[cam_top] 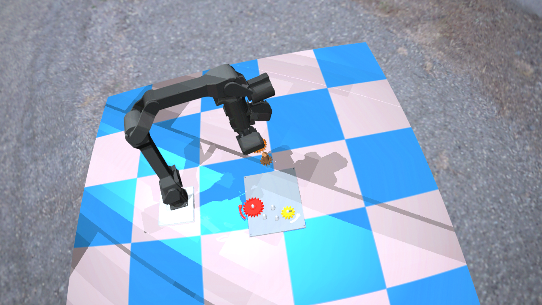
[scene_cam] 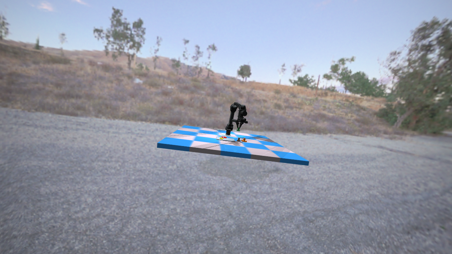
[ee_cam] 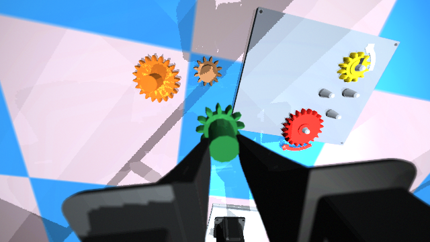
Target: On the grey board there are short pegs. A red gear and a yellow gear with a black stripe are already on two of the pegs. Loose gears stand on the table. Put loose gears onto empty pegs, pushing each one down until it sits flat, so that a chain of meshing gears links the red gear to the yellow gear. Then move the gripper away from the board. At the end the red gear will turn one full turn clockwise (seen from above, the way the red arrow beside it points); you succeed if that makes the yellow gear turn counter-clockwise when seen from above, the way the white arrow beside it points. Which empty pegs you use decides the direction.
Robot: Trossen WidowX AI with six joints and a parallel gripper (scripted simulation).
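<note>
Right now the red gear is 4 cm behind my gripper tip, 15 cm to the right of it and 13 cm below it. From my gripper tip the other things lie so: brown gear: 4 cm ahead, 1 cm to the left, 13 cm below; then green gear: 1 cm below; then orange gear: 2 cm ahead, 8 cm to the left, 13 cm below.
</note>
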